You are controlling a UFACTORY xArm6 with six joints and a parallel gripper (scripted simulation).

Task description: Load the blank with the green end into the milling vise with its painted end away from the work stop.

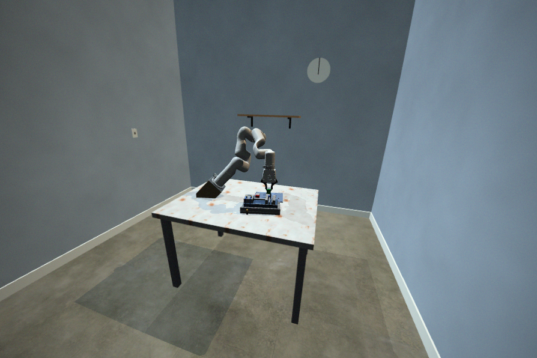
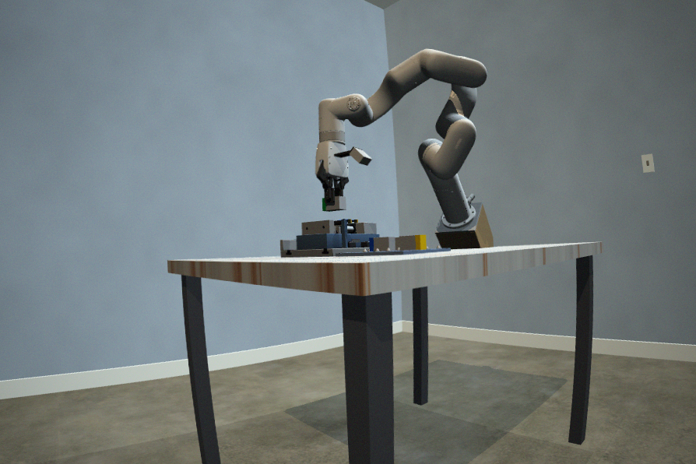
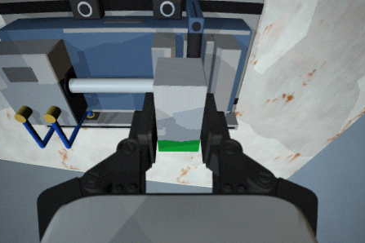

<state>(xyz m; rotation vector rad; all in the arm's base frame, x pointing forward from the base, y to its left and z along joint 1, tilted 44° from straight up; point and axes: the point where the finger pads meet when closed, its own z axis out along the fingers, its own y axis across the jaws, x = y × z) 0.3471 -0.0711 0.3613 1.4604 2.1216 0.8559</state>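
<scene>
My gripper is now 90 mm above the fixed jaw and 50 mm short of it. From my hand the other things lie so: moving jaw: 90 mm below, 30 mm to the right; work stop rod: 80 mm below, 20 mm to the left; green-ended blank: 20 mm below.
</scene>
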